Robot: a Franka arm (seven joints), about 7 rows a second.
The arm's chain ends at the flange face. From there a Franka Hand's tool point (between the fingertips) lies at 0.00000 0.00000 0.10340 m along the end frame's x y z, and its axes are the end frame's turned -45 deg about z.
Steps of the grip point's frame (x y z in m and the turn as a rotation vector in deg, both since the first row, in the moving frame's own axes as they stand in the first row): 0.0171, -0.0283, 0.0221, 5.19, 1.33, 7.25; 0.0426, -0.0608, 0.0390, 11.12, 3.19, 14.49; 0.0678, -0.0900, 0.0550, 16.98, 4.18, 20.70; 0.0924, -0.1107, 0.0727, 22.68, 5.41, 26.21; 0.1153, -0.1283, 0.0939, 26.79, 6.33, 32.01
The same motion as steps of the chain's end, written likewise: -0.0035, -0.0235, 0.0226, 4.61, -2.73, 7.25; -0.0052, -0.0539, 0.0411, 10.12, -5.61, 14.49; -0.0048, -0.0827, 0.0597, 14.96, -9.05, 20.70; -0.0002, -0.1051, 0.0810, 19.86, -12.21, 26.21; 0.0033, -0.1267, 0.1053, 23.42, -14.47, 32.01
